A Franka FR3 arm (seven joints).
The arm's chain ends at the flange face. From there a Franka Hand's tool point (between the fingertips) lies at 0.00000 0.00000 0.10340 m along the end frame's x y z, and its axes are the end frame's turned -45 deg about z.
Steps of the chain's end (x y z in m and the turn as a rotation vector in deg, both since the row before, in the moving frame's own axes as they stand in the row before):
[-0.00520 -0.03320 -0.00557 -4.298 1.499 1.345]
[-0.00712 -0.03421 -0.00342 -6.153 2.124 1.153]
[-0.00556 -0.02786 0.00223 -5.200 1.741 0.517]
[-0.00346 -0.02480 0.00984 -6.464 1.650 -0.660]
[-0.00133 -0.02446 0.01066 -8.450 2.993 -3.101]
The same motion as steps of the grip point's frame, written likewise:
[0.01614 -0.01981 -0.00590 -4.099 -1.979 1.345]
[0.01392 -0.01874 -0.00409 -5.853 -2.849 1.153]
[0.01132 -0.01481 0.00176 -4.908 -2.446 0.517]
[0.00902 -0.00962 0.00914 -5.737 -3.404 -0.660]
[0.00982 -0.00351 0.00940 -8.091 -3.859 -3.101]

